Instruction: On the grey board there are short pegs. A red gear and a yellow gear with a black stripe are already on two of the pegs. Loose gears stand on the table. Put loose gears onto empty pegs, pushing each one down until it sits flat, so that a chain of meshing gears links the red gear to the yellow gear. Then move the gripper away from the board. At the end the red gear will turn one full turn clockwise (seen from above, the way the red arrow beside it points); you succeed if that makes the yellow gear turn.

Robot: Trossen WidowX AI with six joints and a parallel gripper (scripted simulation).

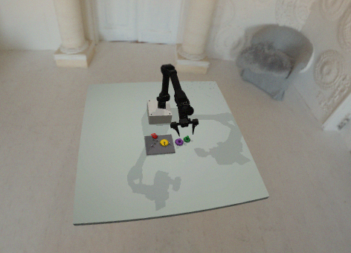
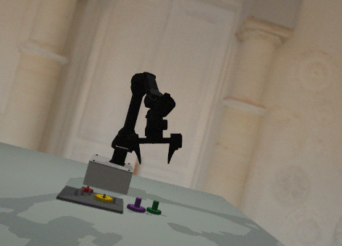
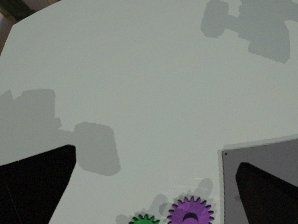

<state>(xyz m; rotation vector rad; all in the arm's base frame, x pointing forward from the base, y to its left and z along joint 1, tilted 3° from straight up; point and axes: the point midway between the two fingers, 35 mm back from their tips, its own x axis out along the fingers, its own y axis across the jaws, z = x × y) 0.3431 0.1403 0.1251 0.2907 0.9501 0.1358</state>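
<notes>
Right now the green gear is 10 cm behind my gripper tip, 4 cm to the left of it and 16 cm below it. Also, from my gripper tip: yellow gear: 6 cm behind, 14 cm to the right, 16 cm below; then purple gear: 7 cm behind, 2 cm to the right, 16 cm below; then red gear: 11 cm behind, 21 cm to the right, 16 cm below.
</notes>
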